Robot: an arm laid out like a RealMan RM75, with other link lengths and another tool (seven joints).
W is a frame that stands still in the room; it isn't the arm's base.
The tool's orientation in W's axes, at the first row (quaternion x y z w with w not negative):
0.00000 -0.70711 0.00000 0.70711
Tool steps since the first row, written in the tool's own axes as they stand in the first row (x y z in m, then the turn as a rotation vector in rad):
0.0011 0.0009 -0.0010 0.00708 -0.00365 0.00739
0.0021 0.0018 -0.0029 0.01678 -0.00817 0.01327
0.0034 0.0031 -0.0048 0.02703 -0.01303 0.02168
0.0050 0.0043 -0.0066 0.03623 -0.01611 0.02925
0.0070 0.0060 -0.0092 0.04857 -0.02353 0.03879
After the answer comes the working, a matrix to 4 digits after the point.
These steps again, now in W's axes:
0.0010 0.0009 0.0011 -0.00739 -0.00365 0.00708
0.0029 0.0018 0.0021 -0.01327 -0.00817 0.01678
0.0048 0.0031 0.0034 -0.02168 -0.01303 0.02703
0.0066 0.0043 0.0050 -0.02925 -0.01611 0.03623
0.0092 0.0060 0.0070 -0.03879 -0.02353 0.04857

The tool's axes in the first row as the columns of a matrix, in W's axes (rounded; the answer above uses it unrounded):
0.0000 0.0000 -1.0000
0.0000 1.0000 0.0000
1.0000 0.0000 0.0000

